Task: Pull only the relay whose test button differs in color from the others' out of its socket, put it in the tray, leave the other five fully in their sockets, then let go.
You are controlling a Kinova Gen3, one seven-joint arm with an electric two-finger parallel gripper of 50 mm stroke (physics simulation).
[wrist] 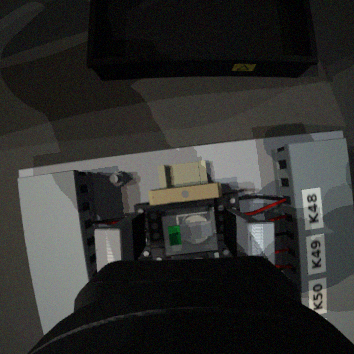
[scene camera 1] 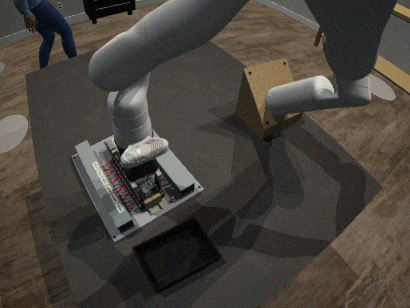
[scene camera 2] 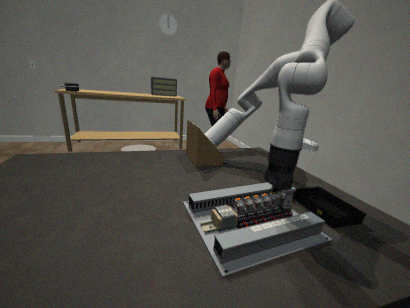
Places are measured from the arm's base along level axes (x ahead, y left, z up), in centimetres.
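Pixels of known places: gripper, between the fingertips: point(wrist: 183, 227) point(scene camera 1: 148, 192) point(scene camera 2: 279, 202); arm's base, origin of its link: point(scene camera 1: 277, 101) point(scene camera 2: 209, 141).
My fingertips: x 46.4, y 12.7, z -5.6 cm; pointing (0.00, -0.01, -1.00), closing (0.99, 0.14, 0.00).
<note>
For each thing: its top centre in the pictures, then the offset to it from my fingertips. "spot": a spot on its surface instead.
- relay with a green test button, centre of its top: point(wrist: 189, 233) point(scene camera 1: 146, 186) dx +0.3, dy +0.3, dz +3.3 cm
- label K48, a spot on its surface: point(wrist: 312, 207) spot: dx +8.1, dy +2.0, dz +0.7 cm
- black tray, centre of its top: point(scene camera 1: 175, 252) point(scene camera 2: 326, 200) dx -0.3, dy +16.8, dz -0.1 cm
- beige end stop, centre of its top: point(wrist: 184, 193) point(scene camera 1: 152, 198) dx -0.2, dy +2.2, dz +0.4 cm
The relay with a green test button point(wrist: 190, 232) point(scene camera 1: 149, 185) sits upright in the end socket of the row, near label K48 point(wrist: 312, 207). In scene camera 2 it is largely hidden behind a finger. Several relays with orange buttons point(scene camera 2: 256, 202) stand in their sockets. My gripper point(wrist: 183, 227) point(scene camera 1: 149, 182) point(scene camera 2: 283, 196) is open and points down, one finger on each side of the green-button relay, with nothing gripped. Whether the fingers touch it is unclear. The black tray point(scene camera 1: 190, 274) point(scene camera 2: 341, 220) point(wrist: 175, 70) lies beside the panel's end.
Grey wire ducts point(scene camera 1: 172, 170) point(scene camera 2: 270, 236) point(wrist: 52, 225) flank the relay row. A beige end stop point(wrist: 185, 194) point(scene camera 1: 153, 200) adjoins the green-button relay's socket. Terminal blocks point(scene camera 2: 224, 216) stand at the row's other end. A wooden wedge block point(scene camera 1: 267, 90) point(scene camera 2: 202, 150) stands farther back.
</note>
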